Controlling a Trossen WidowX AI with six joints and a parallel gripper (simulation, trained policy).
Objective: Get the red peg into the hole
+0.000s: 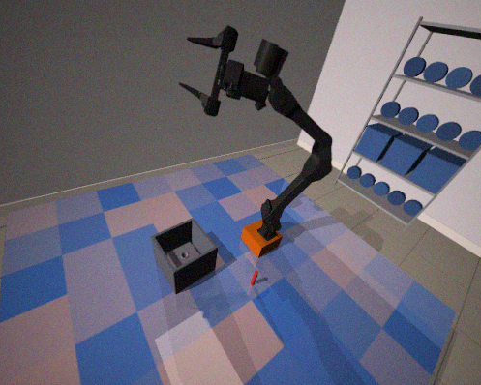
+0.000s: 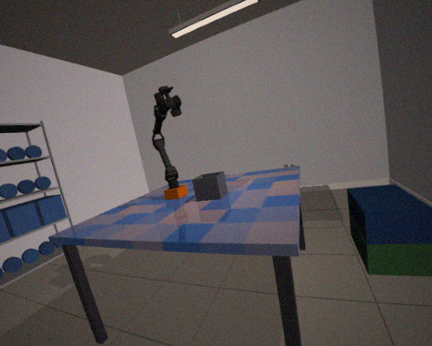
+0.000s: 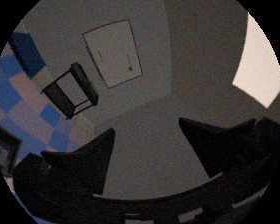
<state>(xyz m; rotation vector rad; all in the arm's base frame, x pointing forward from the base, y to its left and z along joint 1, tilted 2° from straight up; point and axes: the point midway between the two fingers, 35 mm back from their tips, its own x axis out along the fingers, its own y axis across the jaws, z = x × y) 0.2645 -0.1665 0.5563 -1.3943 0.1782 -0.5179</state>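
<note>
The red peg lies 11 cm behind my gripper tip, 29 cm to the left of it and 60 cm below it.
</note>
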